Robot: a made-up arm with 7 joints. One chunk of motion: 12 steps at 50 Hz.
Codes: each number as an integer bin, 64 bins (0 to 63) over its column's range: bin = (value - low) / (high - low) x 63, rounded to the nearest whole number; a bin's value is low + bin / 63 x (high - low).
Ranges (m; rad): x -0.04..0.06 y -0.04..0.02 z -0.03..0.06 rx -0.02..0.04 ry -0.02..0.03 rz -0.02..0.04
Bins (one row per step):
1: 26 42 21 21 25 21
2: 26 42 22 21 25 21
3: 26 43 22 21 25 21
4: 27 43 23 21 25 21
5: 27 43 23 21 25 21
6: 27 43 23 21 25 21
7: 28 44 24 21 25 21
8: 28 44 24 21 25 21
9: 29 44 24 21 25 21
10: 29 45 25 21 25 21
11: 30 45 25 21 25 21
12: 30 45 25 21 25 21
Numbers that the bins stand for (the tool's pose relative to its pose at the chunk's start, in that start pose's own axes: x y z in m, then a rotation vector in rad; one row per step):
1: 0.0013 0.0000 0.0000 0.0000 -0.0002 0.0000
2: 0.0013 0.0000 0.0014 0.0000 -0.0002 0.0000
3: 0.0013 0.0010 0.0014 0.0000 -0.0002 0.0000
4: 0.0029 0.0010 0.0029 0.0000 -0.0002 0.0000
5: 0.0029 0.0010 0.0029 0.0000 -0.0002 0.0000
6: 0.0029 0.0010 0.0029 0.0000 -0.0002 0.0000
7: 0.0044 0.0019 0.0043 0.0000 -0.0002 0.0000
8: 0.0044 0.0019 0.0043 0.0000 -0.0002 0.0000
9: 0.0060 0.0019 0.0043 0.0000 -0.0002 0.0000
10: 0.0060 0.0029 0.0057 0.0000 -0.0002 0.0000
11: 0.0076 0.0029 0.0057 0.0000 -0.0002 0.0000
12: 0.0076 0.0029 0.0057 0.0000 -0.0002 0.0000

